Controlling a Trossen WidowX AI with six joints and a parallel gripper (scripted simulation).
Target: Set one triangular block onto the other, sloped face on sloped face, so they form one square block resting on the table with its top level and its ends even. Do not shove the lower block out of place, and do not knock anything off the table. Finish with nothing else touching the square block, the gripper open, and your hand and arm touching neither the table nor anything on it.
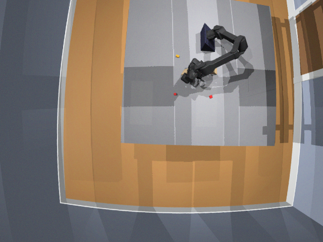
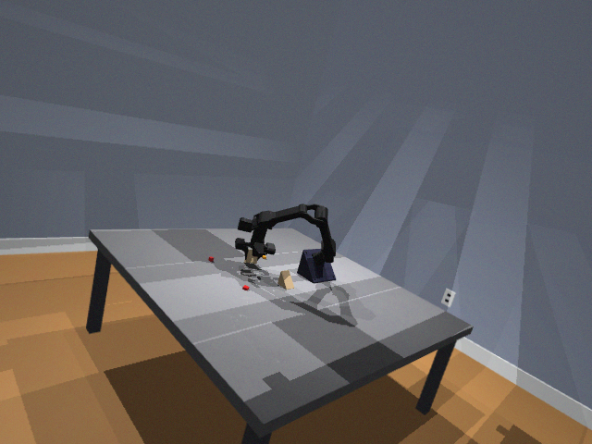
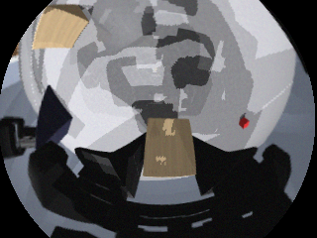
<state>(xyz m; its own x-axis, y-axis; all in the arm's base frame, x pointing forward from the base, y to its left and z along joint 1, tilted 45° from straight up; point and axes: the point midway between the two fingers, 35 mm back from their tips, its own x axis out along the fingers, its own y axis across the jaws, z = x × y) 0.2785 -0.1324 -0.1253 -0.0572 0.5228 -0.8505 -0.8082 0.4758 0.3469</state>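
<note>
Now: gripper tip 150 mm past the small orange piece, 50 mm to the left of it and 20 mm above it.
</note>
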